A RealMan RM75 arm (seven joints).
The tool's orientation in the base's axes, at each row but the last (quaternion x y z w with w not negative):
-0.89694, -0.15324, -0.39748, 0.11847
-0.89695, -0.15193, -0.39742, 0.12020
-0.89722, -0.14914, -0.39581, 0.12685
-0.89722, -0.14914, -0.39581, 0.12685
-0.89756, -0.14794, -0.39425, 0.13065
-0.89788, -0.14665, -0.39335, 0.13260
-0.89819, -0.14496, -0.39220, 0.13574
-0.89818, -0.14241, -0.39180, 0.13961
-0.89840, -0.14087, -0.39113, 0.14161
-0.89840, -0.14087, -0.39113, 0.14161
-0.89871, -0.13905, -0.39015, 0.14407
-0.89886, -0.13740, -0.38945, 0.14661
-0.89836, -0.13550, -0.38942, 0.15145
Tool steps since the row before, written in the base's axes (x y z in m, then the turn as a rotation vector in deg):
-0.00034, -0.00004, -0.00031, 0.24, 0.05, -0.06
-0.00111, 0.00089, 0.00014, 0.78, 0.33, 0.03
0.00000, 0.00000, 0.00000, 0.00, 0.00, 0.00
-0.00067, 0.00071, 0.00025, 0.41, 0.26, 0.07
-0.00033, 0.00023, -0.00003, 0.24, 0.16, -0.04
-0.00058, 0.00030, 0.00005, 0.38, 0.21, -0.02
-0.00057, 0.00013, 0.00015, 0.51, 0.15, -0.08
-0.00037, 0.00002, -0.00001, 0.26, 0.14, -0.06
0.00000, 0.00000, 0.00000, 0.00, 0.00, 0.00
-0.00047, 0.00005, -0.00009, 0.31, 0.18, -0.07
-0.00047, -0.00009, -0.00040, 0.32, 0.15, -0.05
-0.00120, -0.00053, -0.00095, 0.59, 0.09, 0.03
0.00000, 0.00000, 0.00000, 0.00, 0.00, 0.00
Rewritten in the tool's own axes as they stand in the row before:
-0.00046, -0.00006, -0.00004, 0.12, 0.05, 0.22
-0.00045, -0.00125, -0.00054, 0.58, -0.02, 0.62
0.00000, 0.00000, 0.00000, 0.00, 0.00, 0.00
-0.00012, -0.00093, -0.00037, 0.36, -0.10, 0.32
-0.00020, -0.00033, -0.00012, 0.15, -0.05, 0.24
-0.00029, -0.00050, -0.00031, 0.26, -0.05, 0.34
-0.00024, -0.00035, -0.00043, 0.30, 0.06, 0.45
-0.00025, -0.00015, -0.00023, 0.15, -0.03, 0.26
0.00000, 0.00000, 0.00000, 0.00, 0.00, 0.00
-0.00037, -0.00020, -0.00023, 0.18, -0.04, 0.32
-0.00062, -0.00003, -0.00008, 0.19, -0.01, 0.30
-0.00156, 0.00020, -0.00037, 0.42, 0.13, 0.40
0.00000, 0.00000, 0.00000, 0.00, 0.00, 0.00

